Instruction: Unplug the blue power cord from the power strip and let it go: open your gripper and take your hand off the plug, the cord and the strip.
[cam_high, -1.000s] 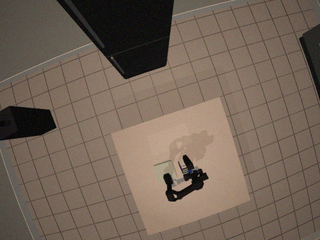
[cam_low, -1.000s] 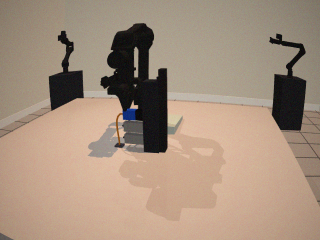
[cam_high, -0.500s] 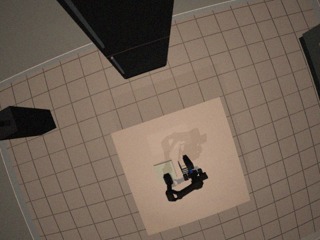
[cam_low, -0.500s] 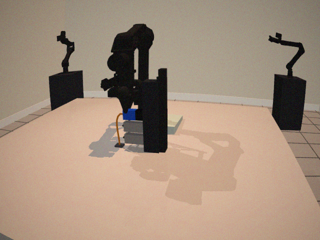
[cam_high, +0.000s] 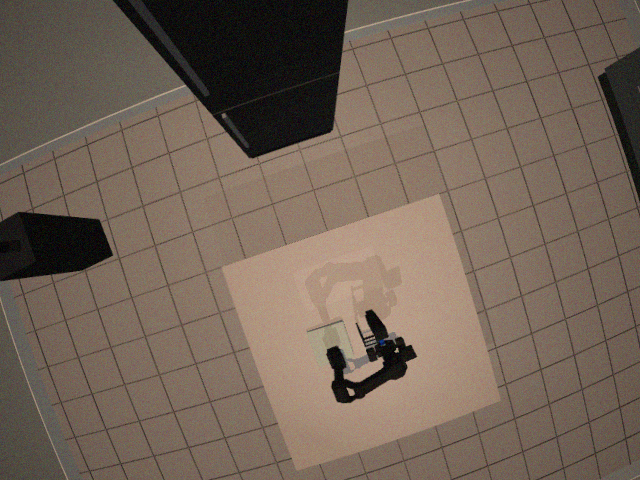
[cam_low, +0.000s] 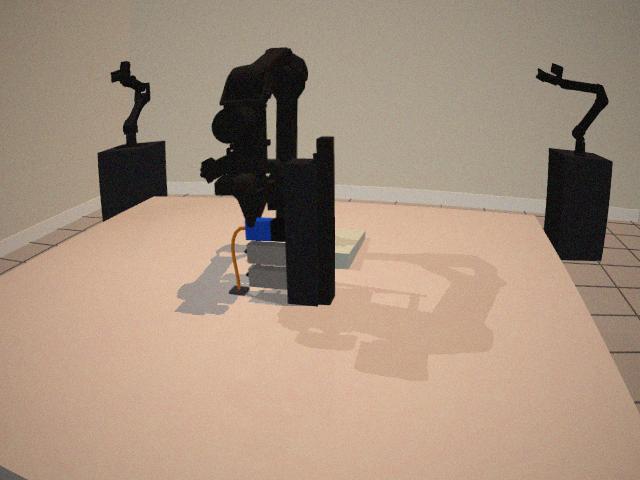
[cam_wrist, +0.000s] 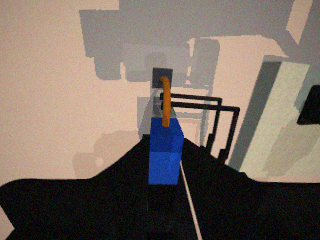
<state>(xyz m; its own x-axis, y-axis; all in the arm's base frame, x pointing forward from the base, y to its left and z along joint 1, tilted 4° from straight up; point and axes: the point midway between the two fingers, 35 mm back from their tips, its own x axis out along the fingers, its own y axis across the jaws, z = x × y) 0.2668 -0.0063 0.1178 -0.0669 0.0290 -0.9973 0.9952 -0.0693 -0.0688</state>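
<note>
Right now the blue plug is 3 cm to the left of my gripper tip. Round my gripper tip: black power strip 10 cm to the left, 1 cm below, 1 cm ahead.
</note>
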